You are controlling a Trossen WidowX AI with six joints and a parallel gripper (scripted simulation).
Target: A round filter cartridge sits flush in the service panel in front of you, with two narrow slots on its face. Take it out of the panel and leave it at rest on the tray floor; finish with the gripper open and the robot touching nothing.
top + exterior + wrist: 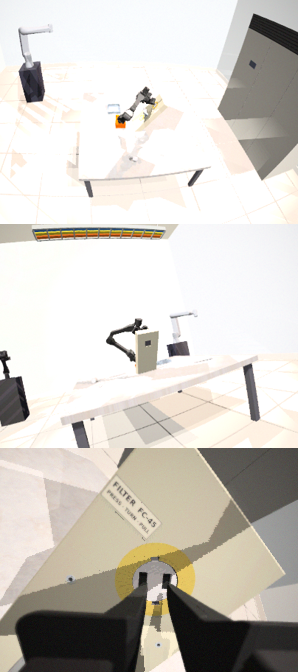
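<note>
My gripper tip is 2 cm short of the white round filter cartridge and 2 cm above it. The rest, counted from my gripper tip: shallow bluish tray: 36 cm behind, 31 cm to the left, 28 cm below.
</note>
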